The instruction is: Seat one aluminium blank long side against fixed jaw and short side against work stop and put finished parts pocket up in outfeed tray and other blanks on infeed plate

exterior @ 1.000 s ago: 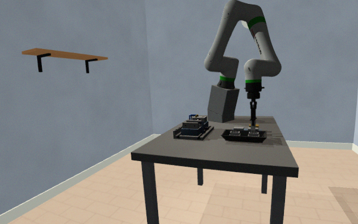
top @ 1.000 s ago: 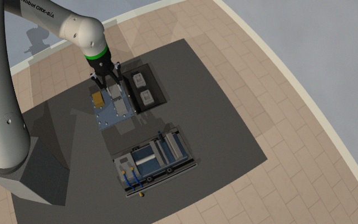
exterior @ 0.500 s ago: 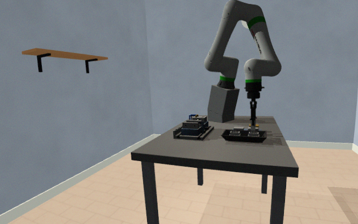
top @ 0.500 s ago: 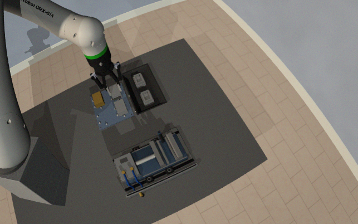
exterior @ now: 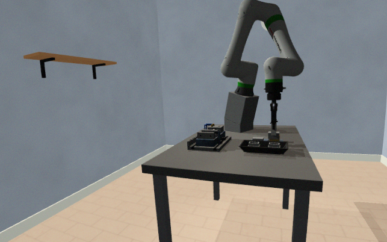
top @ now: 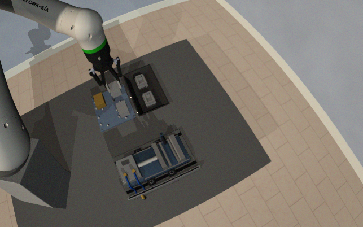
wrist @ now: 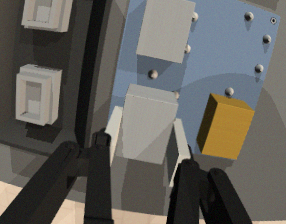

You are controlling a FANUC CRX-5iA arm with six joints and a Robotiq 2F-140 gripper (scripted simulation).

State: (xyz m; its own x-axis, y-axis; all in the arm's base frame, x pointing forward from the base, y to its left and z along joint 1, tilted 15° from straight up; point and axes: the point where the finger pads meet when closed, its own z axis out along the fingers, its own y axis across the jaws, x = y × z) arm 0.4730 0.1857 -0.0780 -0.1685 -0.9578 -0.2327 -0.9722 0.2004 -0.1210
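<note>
My hand is 360 mm to the left of the white rod, 50 mm past it and 20 mm above it. Also, from my hand: brass blank: 90 mm behind, 70 mm below, 20 mm to the left; then vise: 370 mm to the right, 60 mm below, 30 mm behind.
</note>
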